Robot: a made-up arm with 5 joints.
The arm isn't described. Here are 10 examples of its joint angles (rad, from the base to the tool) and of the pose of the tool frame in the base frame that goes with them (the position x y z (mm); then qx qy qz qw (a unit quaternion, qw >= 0)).
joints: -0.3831 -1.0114 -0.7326 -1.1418 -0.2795
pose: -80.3 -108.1 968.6 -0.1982 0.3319 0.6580 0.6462
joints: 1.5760 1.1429 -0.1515 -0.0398 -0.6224
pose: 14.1 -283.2 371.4 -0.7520 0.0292 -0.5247 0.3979
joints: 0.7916 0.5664 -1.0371 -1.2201 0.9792
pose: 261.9 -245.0 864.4 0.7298 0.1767 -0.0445 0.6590
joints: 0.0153 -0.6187 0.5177 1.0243 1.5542
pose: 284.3 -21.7 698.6 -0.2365 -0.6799 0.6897 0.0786
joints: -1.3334 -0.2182 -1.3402 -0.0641 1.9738
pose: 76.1 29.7 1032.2 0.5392 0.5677 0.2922 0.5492
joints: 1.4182 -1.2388 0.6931 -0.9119 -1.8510
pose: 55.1 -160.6 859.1 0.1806 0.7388 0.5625 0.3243
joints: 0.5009 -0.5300 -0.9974 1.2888 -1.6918
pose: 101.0 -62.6 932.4 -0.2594 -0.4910 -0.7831 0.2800
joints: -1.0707 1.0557 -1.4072 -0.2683 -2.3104
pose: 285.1 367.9 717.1 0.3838 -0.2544 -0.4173 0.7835
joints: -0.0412 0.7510 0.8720 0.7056 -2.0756
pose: 95.1 -26.6 440.2 -0.7371 0.3602 -0.1869 0.5404
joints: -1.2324 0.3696 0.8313 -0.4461 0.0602
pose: 168.2 178.8 448.5 -0.0227 -0.8730 0.3864 0.2967
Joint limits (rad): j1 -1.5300..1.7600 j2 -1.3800..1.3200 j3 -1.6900..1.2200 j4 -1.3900..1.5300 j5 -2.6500..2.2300
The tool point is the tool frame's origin. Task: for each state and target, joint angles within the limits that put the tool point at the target. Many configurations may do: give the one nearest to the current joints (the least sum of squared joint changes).
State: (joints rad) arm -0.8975 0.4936 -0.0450 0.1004 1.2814
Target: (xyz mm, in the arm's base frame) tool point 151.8 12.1 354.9
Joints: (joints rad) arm -0.4061 1.0898 0.5841 0.2257 1.1869
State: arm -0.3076 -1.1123 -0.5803 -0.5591 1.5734
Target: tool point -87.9 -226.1 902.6
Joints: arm -0.9273 -1.3800 -0.6962 -0.6244 1.5201
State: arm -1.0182 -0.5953 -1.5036 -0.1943 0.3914
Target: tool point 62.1 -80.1 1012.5
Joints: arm -1.1152 -0.1544 -1.6900 -0.4889 0.4787
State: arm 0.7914 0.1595 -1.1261 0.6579 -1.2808
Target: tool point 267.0 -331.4 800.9
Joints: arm 0.9064 0.6266 -1.1822 0.1008 -1.2698
